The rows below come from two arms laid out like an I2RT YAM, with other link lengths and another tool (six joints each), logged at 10 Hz.
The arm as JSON. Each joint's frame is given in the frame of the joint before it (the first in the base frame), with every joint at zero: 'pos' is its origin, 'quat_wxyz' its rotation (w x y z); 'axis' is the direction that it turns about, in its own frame. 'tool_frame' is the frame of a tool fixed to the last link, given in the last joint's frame.
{
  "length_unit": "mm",
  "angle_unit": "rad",
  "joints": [
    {
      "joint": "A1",
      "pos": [
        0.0,
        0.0,
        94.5
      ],
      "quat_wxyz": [
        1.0,
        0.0,
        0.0,
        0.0
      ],
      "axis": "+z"
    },
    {
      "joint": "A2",
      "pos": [
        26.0,
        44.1,
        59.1
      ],
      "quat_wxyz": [
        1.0,
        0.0,
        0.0,
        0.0
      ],
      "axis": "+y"
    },
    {
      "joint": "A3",
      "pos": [
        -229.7,
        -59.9,
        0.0
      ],
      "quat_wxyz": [
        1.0,
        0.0,
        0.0,
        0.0
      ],
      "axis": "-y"
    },
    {
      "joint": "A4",
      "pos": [
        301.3,
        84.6,
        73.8
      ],
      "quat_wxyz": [
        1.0,
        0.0,
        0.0,
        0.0
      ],
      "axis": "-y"
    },
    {
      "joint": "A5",
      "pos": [
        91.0,
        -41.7,
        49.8
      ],
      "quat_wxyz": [
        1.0,
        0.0,
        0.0,
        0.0
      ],
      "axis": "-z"
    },
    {
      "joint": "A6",
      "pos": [
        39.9,
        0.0,
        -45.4
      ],
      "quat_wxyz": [
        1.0,
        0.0,
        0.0,
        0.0
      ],
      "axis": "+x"
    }
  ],
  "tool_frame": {
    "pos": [
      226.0,
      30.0,
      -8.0
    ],
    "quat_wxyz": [
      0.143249,
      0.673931,
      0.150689,
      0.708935
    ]
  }
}
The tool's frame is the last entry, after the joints.
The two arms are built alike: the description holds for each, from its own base.
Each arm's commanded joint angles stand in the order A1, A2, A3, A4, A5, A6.
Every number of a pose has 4 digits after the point.
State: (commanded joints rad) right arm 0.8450 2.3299 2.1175 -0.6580 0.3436 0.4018; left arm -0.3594 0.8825 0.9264 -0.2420 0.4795 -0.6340
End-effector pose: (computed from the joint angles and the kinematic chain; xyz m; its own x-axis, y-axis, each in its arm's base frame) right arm 0.5080 0.5219 0.0656 0.4641 0.5729 0.6756 0.5687 -0.7775 0.2685; left arm 0.4436 -0.2503 0.3324 0.6963 0.5858 0.4148 -0.2040 -0.3926 0.8968
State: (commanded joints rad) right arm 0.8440 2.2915 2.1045 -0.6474 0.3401 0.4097; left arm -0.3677 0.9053 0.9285 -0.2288 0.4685 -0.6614
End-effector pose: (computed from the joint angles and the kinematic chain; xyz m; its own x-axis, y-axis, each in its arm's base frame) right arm 0.5097 0.5241 0.0880 0.4527 0.5475 0.7038 0.5601 -0.7887 0.2533; left arm 0.4477 -0.2542 0.3264 0.7025 0.5962 0.3886 -0.1774 -0.3821 0.9069
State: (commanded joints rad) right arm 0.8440 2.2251 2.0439 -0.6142 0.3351 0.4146; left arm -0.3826 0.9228 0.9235 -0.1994 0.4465 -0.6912
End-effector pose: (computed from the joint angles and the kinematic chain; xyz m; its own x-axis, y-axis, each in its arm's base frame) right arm 0.5075 0.5236 0.1090 0.4369 0.5225 0.7322 0.5548 -0.7973 0.2379; left arm 0.4524 -0.2591 0.3234 0.7005 0.6114 0.3680 -0.1603 -0.3678 0.9160
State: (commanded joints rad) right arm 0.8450 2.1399 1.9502 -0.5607 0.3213 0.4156; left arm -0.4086 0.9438 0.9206 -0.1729 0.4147 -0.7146
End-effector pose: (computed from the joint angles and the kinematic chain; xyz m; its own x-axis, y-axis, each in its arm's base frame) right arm 0.5013 0.5231 0.1288 0.4150 0.4964 0.7625 0.5579 -0.8009 0.2178; left arm 0.4562 -0.2674 0.3190 0.6992 0.6218 0.3529 -0.1456 -0.3593 0.9218
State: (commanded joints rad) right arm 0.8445 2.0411 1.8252 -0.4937 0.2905 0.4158; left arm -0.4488 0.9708 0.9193 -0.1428 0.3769 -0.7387
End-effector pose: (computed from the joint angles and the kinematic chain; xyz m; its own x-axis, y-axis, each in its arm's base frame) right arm 0.4897 0.5216 0.1419 0.3951 0.4711 0.7887 0.5733 -0.7972 0.1890; left arm 0.4579 -0.2817 0.3136 0.7028 0.6261 0.3376 -0.1333 -0.3502 0.9271
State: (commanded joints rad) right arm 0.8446 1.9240 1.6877 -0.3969 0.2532 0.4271; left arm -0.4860 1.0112 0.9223 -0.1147 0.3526 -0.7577
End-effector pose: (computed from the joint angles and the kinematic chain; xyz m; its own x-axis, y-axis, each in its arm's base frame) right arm 0.4778 0.5231 0.1673 0.3616 0.4142 0.8353 0.5865 -0.7975 0.1416; left arm 0.4591 -0.2984 0.3035 0.7156 0.6205 0.3209 -0.1182 -0.3452 0.9310
